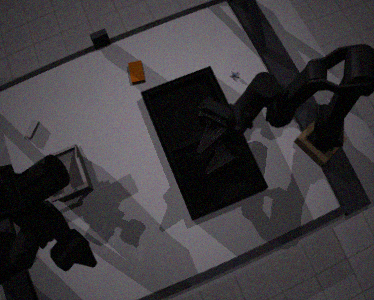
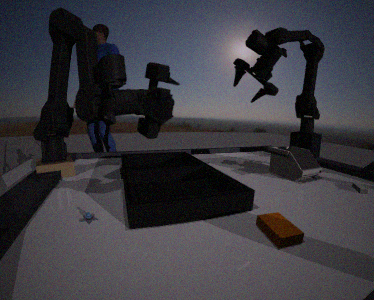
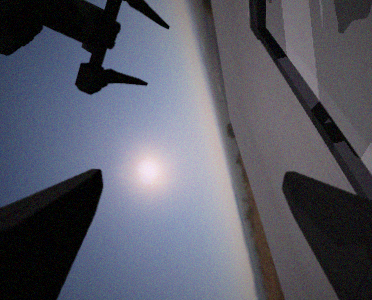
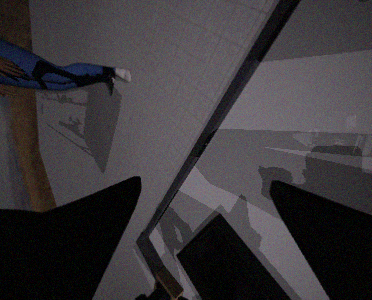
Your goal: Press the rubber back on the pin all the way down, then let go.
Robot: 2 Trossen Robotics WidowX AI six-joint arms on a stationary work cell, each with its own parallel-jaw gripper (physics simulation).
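Frame: origin at the left arm's base, x ahead, y left, z up, level; centimetres.
Seen in the pictures: left gripper, fingertip midpoint: (image 1: 202,163) (image 2: 175,100) (image 3: 194,179); right gripper, fingertip midpoint: (image 1: 85,254) (image 2: 242,94) (image 3: 157,57) (image 4: 204,184); left arm's base, origin of the base link: (image 1: 322,138) (image 2: 54,160) (image 4: 163,295); right arm's base, origin of the base link: (image 2: 306,133).
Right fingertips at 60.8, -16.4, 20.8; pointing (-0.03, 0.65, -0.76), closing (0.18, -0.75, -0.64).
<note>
Offsets run from my right fingertips to a thing's middle, as dx, dy, dz.
The pin @(-58.3, -14.1, -23.9) (image 1: 235,76) (image 2: 88,216) is a small star-like shape with a light blue middle, on the white table beside the black tray. Its rubber back is too small to make out, and how far down it sits cannot be told. My left gripper (image 1: 203,162) (image 2: 167,110) (image 3: 194,179) is open and empty, high above the tray and apart from the pin. My right gripper (image 2: 244,93) (image 3: 157,57) (image 4: 204,184) is open and empty in the air, far from the pin, on the grey box's side of the table.
A black tray @(-37.4, -6.2, -22.7) (image 1: 230,202) (image 2: 190,209) fills the table's middle. An orange block @(-38.3, -34.4, -23.8) (image 1: 136,72) (image 2: 280,230) lies near it. A grey sloped box @(-4.8, -23.6, -21.2) (image 1: 84,169) (image 2: 292,164) and a small pale piece @(-4.6, -42.9, -24.1) (image 1: 35,131) (image 2: 360,188) are farther off. A person (image 2: 105,50) stands behind the left arm.
</note>
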